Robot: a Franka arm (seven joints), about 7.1 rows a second.
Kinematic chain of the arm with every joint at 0, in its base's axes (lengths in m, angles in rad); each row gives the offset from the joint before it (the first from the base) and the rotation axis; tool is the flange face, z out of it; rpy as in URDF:
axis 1: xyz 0 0 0.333 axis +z
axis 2: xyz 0 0 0 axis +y
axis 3: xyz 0 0 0.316 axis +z
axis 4: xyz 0.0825 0 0 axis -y
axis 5: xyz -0.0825 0 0.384 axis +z
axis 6: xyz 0 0 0 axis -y
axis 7: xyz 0.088 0 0 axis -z
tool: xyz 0 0 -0.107 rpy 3.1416 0 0
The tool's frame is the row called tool.
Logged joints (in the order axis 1, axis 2, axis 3, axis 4, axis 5, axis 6, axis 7), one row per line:
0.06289 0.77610 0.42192 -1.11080 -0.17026 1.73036 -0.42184
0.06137 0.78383 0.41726 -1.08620 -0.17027 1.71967 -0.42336
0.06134 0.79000 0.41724 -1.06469 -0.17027 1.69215 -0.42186
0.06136 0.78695 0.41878 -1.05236 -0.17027 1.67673 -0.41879
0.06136 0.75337 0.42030 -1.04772 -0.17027 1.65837 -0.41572
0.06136 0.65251 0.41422 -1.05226 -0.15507 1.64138 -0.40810
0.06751 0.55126 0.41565 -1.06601 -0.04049 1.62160 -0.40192
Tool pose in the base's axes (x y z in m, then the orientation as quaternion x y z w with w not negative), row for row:
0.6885 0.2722 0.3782 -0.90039 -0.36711 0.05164 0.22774
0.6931 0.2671 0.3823 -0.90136 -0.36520 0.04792 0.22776
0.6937 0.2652 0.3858 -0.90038 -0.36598 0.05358 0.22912
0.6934 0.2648 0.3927 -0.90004 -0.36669 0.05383 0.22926
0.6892 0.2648 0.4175 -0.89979 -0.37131 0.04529 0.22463
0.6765 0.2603 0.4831 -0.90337 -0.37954 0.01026 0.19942
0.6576 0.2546 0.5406 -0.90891 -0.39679 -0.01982 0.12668
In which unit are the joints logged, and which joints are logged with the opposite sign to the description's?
The joints are logged in radians. Opposite sign: axis 5.
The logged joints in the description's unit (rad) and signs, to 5 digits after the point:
0.06289 0.77610 0.42192 -1.11080 0.17026 1.73036 -0.42184
0.06137 0.78383 0.41726 -1.08620 0.17027 1.71967 -0.42336
0.06134 0.79000 0.41724 -1.06469 0.17027 1.69215 -0.42186
0.06136 0.78695 0.41878 -1.05236 0.17027 1.67673 -0.41879
0.06136 0.75337 0.42030 -1.04772 0.17027 1.65837 -0.41572
0.06136 0.65251 0.41422 -1.05226 0.15507 1.64138 -0.40810
0.06751 0.55126 0.41565 -1.06601 0.04049 1.62160 -0.40192

